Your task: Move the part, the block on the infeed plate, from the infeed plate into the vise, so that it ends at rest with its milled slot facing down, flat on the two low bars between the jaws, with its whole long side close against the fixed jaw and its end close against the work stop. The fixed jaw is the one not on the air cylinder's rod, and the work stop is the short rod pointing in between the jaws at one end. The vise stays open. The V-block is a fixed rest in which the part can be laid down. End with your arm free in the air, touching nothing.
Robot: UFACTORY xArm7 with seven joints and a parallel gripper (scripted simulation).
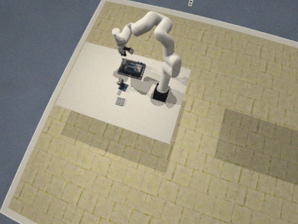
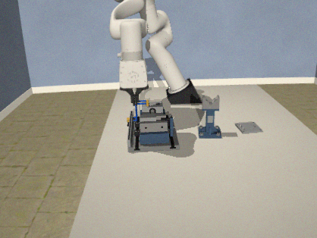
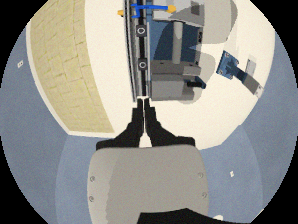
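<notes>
My hand is 10 mm short of the part, 40 mm to the right of it and 90 mm above it. From my hand the other things lie so: V-block post: 300 mm to the left, 120 mm below; then air cylinder: 150 mm behind, 90 mm to the left, 100 mm below; then infeed plate: 10 mm ahead, 480 mm to the left, 170 mm below.
</notes>
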